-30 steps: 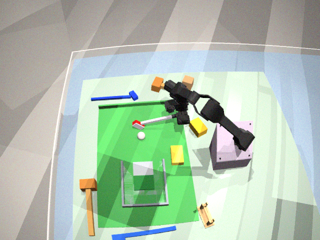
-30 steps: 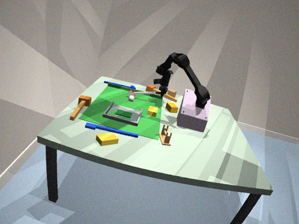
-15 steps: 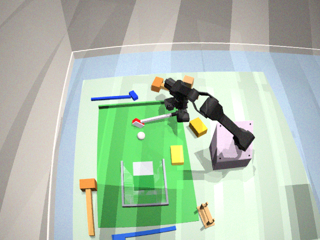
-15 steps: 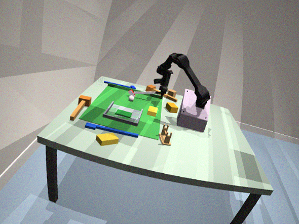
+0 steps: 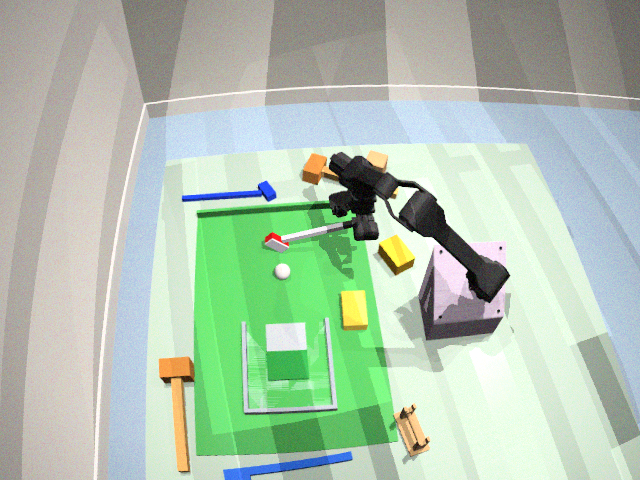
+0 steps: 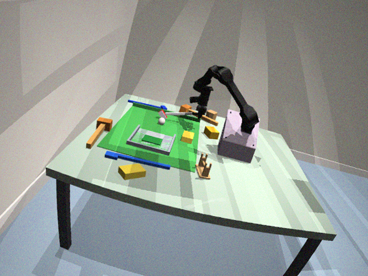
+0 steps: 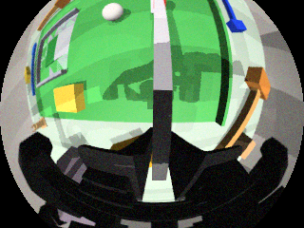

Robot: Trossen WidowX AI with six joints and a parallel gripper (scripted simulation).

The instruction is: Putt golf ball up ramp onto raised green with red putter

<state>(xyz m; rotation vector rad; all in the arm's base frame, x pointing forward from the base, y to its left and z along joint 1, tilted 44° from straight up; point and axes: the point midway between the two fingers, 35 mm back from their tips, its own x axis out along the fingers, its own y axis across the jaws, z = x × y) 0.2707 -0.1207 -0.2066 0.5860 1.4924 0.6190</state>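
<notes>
The red putter is 120 mm ahead of my gripper tip and 10 mm to the left of it. Also, from my gripper tip: wooden rack (560 mm to the left, 80 mm behind, 40 mm below); orange cube (280 mm to the right, 80 mm behind, 40 mm below); white golf ball (210 mm ahead, 100 mm to the left, 50 mm below).
</notes>
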